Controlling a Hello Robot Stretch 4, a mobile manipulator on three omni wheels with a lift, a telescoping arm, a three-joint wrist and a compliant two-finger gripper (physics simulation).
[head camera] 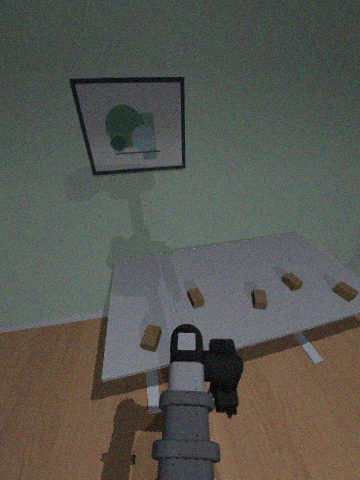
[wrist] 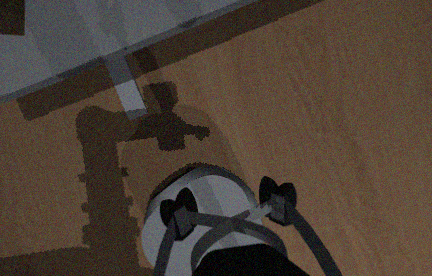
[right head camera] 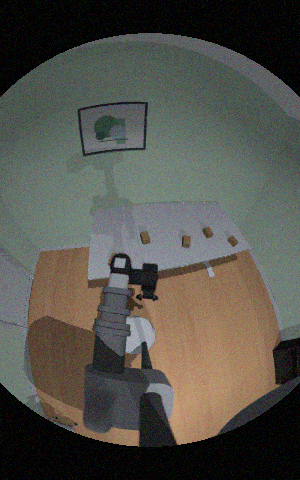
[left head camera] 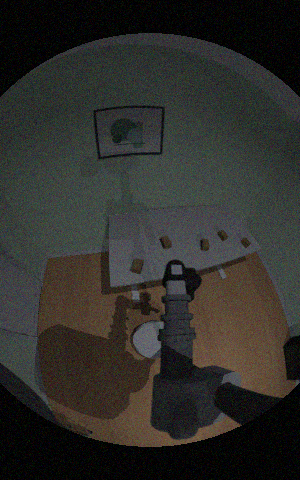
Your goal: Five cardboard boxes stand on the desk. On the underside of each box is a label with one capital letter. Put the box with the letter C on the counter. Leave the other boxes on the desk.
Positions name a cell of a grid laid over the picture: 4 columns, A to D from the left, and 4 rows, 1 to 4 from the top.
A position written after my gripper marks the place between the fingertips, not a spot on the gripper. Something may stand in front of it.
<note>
I see my gripper (wrist: C3), a grey desk (head camera: B3) and a framed picture (head camera: B2).
The grey desk is seen too in the wrist view (wrist: A1) and in the right head camera view (right head camera: B2). The framed picture also shows in the right head camera view (right head camera: B2).
</note>
